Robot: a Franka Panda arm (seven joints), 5 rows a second.
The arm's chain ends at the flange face. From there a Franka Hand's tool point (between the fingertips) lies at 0.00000 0.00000 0.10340 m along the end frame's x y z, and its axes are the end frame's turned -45 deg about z.
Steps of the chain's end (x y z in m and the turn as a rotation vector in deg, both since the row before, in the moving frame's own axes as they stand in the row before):
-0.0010 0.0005 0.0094 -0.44 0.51 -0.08
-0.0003 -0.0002 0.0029 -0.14 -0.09 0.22
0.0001 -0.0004 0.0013 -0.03 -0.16 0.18
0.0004 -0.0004 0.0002 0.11 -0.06 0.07
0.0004 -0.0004 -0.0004 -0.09 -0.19 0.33
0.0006 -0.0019 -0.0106 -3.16 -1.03 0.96
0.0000 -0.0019 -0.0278 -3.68 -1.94 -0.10
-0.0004 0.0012 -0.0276 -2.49 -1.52 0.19
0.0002 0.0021 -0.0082 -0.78 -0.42 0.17
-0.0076 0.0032 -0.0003 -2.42 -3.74 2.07
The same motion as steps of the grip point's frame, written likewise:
-0.0010 0.0009 0.0094 -0.67 0.05 -0.08
-0.0004 -0.0003 0.0029 -0.04 -0.16 0.22
0.0001 -0.0004 0.0013 0.09 -0.13 0.18
0.0006 -0.0002 0.0002 0.12 0.04 0.07
0.0002 -0.0001 -0.0004 0.07 -0.20 0.33
-0.0036 0.0018 -0.0108 -1.51 -2.96 0.96
-0.0058 0.0009 -0.0281 -1.23 -3.97 -0.10
-0.0062 0.0018 -0.0277 -0.69 -2.84 0.19
-0.0029 0.0021 -0.0082 -0.25 -0.85 0.17
-0.0155 -0.0049 -0.0006 0.93 -4.36 2.07

